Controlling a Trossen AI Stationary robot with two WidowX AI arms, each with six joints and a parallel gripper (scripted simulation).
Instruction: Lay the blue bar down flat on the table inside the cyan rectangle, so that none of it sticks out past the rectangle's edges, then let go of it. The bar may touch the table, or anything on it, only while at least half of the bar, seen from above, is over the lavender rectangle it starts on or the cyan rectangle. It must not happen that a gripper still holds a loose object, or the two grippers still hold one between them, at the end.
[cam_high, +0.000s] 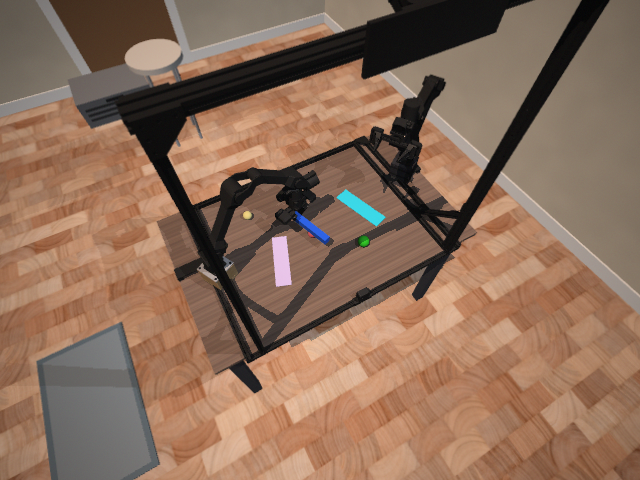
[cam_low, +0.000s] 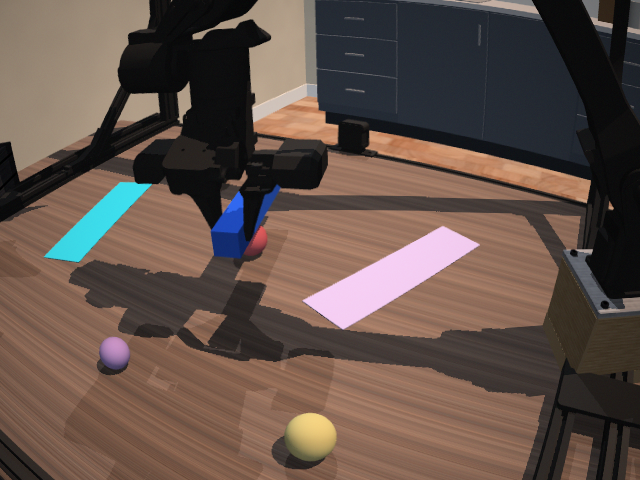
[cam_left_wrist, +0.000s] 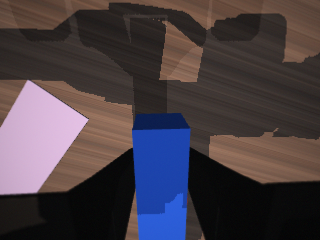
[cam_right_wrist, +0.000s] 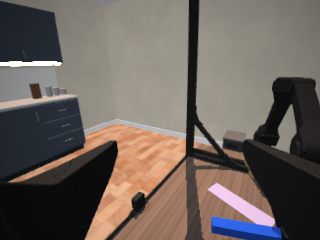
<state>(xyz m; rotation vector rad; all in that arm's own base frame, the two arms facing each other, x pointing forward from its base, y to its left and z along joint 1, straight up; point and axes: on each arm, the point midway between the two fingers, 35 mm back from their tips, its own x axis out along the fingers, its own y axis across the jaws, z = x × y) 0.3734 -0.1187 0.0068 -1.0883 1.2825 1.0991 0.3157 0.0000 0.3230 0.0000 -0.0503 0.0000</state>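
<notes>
The blue bar lies 70 mm behind my left hand, 30 mm below it and 20 mm to the right of it. Round my left hand: red ball: 80 mm below, 80 mm behind, 30 mm to the right; lavender rectangle: 150 mm to the left, 100 mm below, 100 mm behind; purple ball: 160 mm ahead, 90 mm below, 50 mm to the right.
Now: right hand 9 cm short of the blue bar, 28 cm to the right of it and 35 cm above it. Also, from my right hand: cyan rectangle (9 cm ahead, 42 cm below); green ball (7 cm behind, 12 cm to the left, 40 cm below); red ball (9 cm ahead, 27 cm to the left, 40 cm below).
</notes>
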